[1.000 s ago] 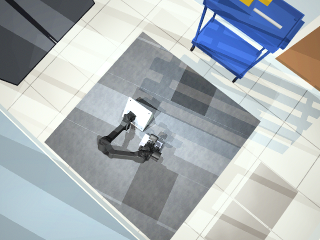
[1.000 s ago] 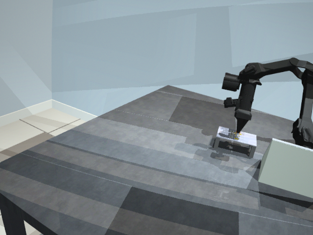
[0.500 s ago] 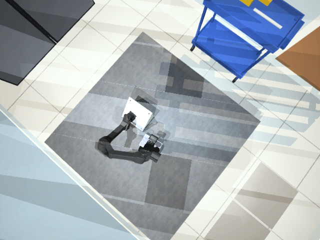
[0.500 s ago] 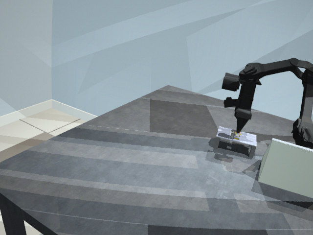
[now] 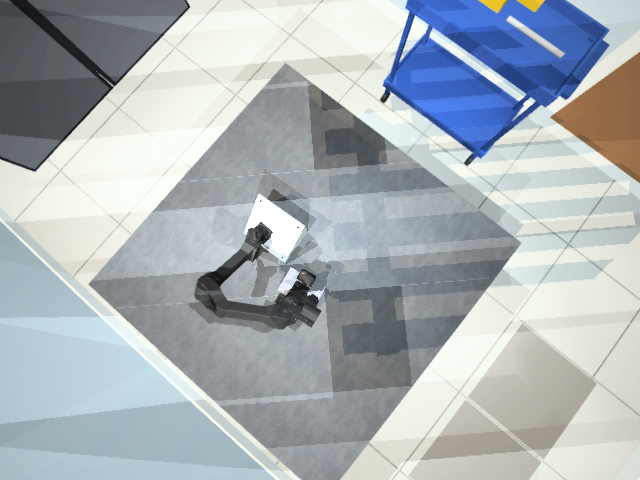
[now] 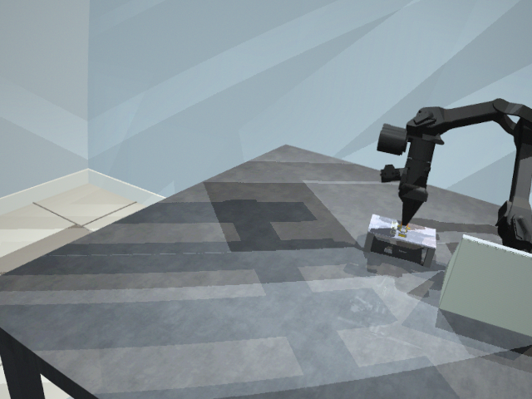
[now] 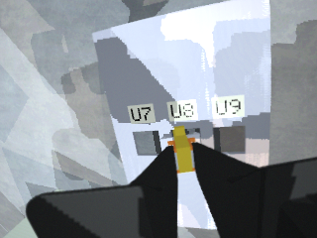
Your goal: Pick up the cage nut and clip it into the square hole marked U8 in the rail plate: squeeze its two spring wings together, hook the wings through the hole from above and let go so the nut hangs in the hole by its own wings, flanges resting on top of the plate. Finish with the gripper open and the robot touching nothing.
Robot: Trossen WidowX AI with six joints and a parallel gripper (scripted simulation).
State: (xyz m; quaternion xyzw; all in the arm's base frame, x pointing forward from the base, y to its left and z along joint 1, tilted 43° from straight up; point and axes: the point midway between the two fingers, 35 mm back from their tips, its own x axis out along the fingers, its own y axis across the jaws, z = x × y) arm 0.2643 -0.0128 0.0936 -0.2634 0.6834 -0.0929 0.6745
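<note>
My gripper tip is 1 cm above the cage nut.
</note>
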